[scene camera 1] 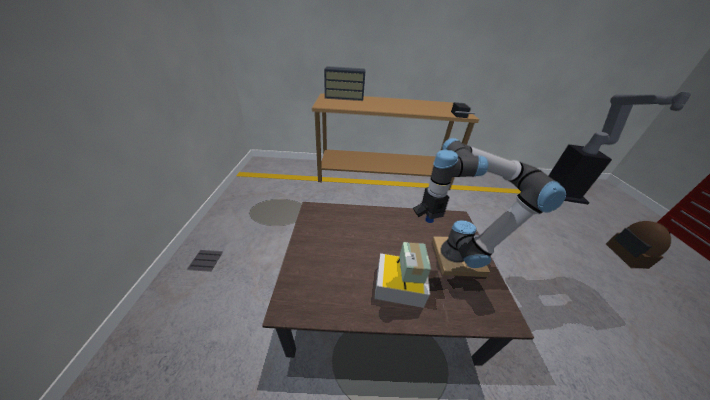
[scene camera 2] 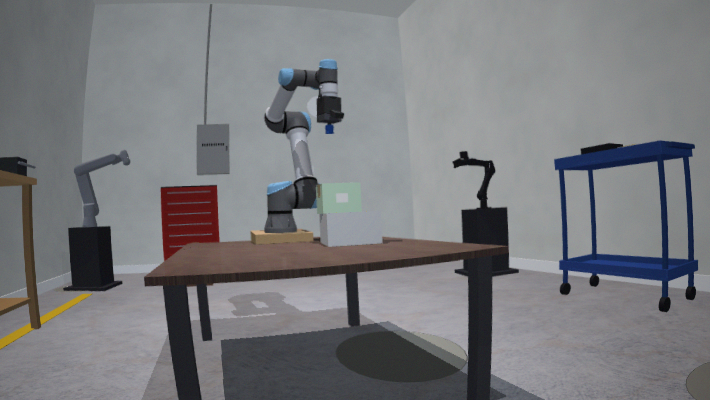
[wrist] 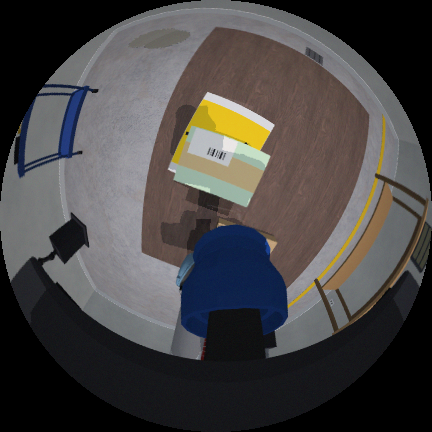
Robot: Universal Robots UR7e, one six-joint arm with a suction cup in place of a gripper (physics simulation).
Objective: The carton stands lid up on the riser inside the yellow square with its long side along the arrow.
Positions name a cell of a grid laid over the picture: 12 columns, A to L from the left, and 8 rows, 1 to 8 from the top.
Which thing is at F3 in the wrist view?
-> A white riser.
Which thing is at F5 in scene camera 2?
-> A white riser.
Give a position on the suction cup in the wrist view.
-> At G5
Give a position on a pale green carton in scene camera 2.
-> F4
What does the suction cup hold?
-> Nothing.
